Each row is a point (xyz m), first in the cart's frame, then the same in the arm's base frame.
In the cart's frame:
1: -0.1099 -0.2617 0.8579
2: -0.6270 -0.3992 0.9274
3: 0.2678 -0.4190 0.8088
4: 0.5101 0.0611 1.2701
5: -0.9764 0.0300 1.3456
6: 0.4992 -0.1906 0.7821
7: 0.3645 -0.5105 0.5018
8: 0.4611 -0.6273 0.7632
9: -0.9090 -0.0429 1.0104
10: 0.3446 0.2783 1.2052
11: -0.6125 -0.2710 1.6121
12: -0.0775 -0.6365 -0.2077
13: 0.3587 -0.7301 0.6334
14: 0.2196 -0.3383 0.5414
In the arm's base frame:
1: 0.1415 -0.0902 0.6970
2: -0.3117 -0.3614 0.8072
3: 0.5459 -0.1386 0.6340
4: 0.6614 0.4240 1.0489
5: -0.7503 -0.0167 1.2195
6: 0.7015 0.1428 0.5788
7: 0.6513 -0.2225 0.3277
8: 0.7882 -0.2872 0.5891
9: -0.6795 -0.0932 0.8858
10: 0.4384 0.5805 0.9813
11: -0.3048 -0.1823 1.4805
12: 0.2331 -0.5212 -0.3436
13: 0.7137 -0.4242 0.4725
14: 0.4653 -0.0953 0.3657

